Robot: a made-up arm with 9 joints.
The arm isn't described. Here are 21 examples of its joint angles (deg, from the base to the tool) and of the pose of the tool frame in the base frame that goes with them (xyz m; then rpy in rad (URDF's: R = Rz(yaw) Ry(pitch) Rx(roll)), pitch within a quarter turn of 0, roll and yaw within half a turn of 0).
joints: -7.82 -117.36 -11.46 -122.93 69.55 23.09 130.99 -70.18 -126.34
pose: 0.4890 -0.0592 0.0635 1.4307 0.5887 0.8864
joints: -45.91 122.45 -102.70 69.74 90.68 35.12 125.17 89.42 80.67
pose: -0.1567 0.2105 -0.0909 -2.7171 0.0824 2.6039
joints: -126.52 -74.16 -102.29 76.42 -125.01 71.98 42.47 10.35 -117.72
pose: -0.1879 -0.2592 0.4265 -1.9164 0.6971 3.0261
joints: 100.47 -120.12 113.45 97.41 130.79 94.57 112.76 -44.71 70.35
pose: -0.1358 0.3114 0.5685 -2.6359 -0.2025 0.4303
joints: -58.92 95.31 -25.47 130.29 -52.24 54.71 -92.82 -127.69 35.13
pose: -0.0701 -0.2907 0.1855 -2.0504 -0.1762 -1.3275
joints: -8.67 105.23 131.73 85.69 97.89 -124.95 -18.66 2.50 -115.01
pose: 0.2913 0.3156 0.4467 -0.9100 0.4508 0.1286
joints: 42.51 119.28 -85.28 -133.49 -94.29 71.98 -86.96 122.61 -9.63
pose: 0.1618 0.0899 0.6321 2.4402 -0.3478 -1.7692
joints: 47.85 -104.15 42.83 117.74 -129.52 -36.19 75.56 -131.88 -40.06
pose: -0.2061 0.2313 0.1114 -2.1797 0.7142 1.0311
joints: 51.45 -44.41 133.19 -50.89 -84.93 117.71 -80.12 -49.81 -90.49
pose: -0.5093 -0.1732 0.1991 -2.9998 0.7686 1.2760
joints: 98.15 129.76 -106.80 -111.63 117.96 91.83 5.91 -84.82 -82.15
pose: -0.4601 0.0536 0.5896 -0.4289 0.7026 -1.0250
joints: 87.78 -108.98 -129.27 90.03 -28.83 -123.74 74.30 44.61 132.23
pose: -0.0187 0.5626 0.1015 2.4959 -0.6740 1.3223
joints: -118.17 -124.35 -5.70 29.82 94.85 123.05 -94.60 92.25 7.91
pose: -0.0245 0.5341 0.3366 0.7604 -0.8080 1.8507
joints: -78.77 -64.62 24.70 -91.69 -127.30 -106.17 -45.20 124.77 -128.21
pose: 0.0829 0.4526 0.1284 -3.0231 0.9525 -1.4577
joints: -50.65 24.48 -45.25 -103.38 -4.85 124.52 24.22 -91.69 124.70
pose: -0.1886 0.2408 0.1294 -2.4489 -0.3875 2.6756
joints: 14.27 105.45 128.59 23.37 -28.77 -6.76 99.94 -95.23 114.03
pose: 0.4652 0.1621 -0.1723 0.5365 0.0362 -0.5416
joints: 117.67 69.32 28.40 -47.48 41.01 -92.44 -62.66 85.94 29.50
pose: -0.5151 0.3873 -0.4351 1.8001 0.3230 1.3772
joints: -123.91 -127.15 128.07 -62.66 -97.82 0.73 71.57 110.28 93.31
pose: -0.1603 -0.5092 0.0389 -1.7577 0.2400 2.9865
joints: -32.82 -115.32 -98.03 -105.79 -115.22 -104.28 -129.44 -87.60 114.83
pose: 0.9143 -0.2996 0.0194 2.6598 0.1719 -0.1789
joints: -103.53 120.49 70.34 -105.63 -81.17 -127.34 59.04 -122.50 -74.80
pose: 0.4774 0.0213 -0.0203 2.6401 -1.1922 0.8667
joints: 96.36 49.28 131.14 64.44 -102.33 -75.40 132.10 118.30 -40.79
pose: -0.6467 0.3344 -0.2399 1.7939 -0.0815 2.0046
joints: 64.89 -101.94 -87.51 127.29 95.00 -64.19 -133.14 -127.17 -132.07
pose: 0.2523 0.3546 0.0699 -3.1211 1.0532 -2.7582
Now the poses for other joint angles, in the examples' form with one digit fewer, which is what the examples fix.
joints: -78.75 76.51 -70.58 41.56 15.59 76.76 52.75 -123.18 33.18
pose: 0.680 0.096 -0.169 -1.300 -0.284 1.125
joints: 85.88 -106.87 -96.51 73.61 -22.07 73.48 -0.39 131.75 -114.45
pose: -0.255 0.217 0.283 2.552 0.244 -1.399
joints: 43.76 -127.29 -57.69 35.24 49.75 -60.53 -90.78 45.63 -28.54
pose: -0.268 0.461 -0.143 0.296 0.262 -2.215
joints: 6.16 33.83 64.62 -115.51 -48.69 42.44 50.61 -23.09 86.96
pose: 0.215 0.489 0.499 -2.288 -0.511 -0.188
